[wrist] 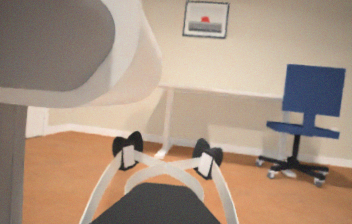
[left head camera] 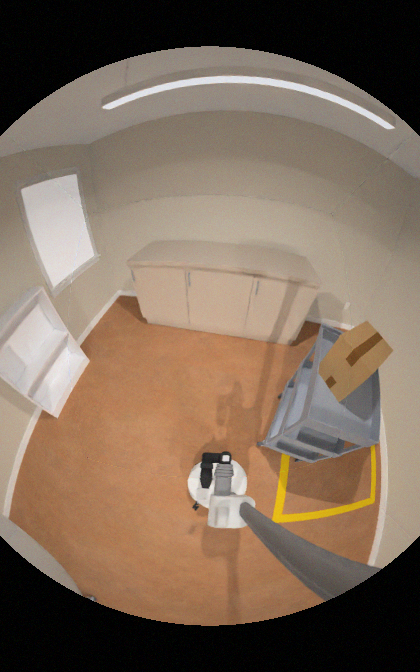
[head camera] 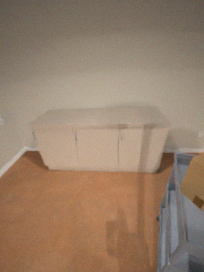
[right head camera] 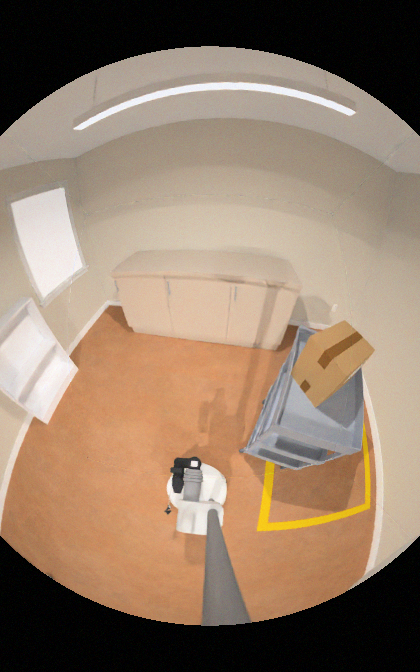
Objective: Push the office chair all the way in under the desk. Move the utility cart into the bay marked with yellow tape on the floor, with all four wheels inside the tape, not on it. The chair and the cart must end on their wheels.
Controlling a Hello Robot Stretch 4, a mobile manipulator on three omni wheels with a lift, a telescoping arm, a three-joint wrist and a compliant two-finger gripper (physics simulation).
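Frame: origin at the robot's base, x back, y right, z up, level; millimetres.
Seen in the pictures: gripper, fingertip midpoint: (wrist: 168, 147).
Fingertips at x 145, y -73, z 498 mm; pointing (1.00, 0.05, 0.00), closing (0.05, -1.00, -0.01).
Note:
A point is followed by its place in that frame.
The grey-blue utility cart (head camera: 172, 235) @[x -468, y 435, z 444 mm] (left head camera: 327, 407) (right head camera: 310, 420) appears upright, with a brown cardboard box (head camera: 196, 180) @[x -548, y 492, z 932 mm] (left head camera: 355, 360) (right head camera: 312, 370) on top. It is angled across the upper part of the yellow tape bay (left head camera: 325, 514) (right head camera: 315, 522). Its near lower left corner lies outside the left tape line; its far wheels are hidden. In the wrist view, the blue office chair (wrist: 313, 95) @[x 1667, y -1143, z 713 mm] stands upright on its wheels at the right end of the white desk (wrist: 220, 91) @[x 1886, y -420, z 674 mm], its back in front of the desk edge. My gripper (wrist: 168, 147) @[x 145, y -73, z 498 mm] is open and empty, away from both.
A beige cabinet (head camera: 97, 150) @[x -1491, y -126, z 458 mm] (left head camera: 220, 305) (right head camera: 200, 310) stands against the far wall, beyond the cart. A white shelf unit (left head camera: 48, 367) (right head camera: 36, 370) stands at the left wall. The right wall runs close beside the bay. My base stands left of the bay, with a gap to the cart.

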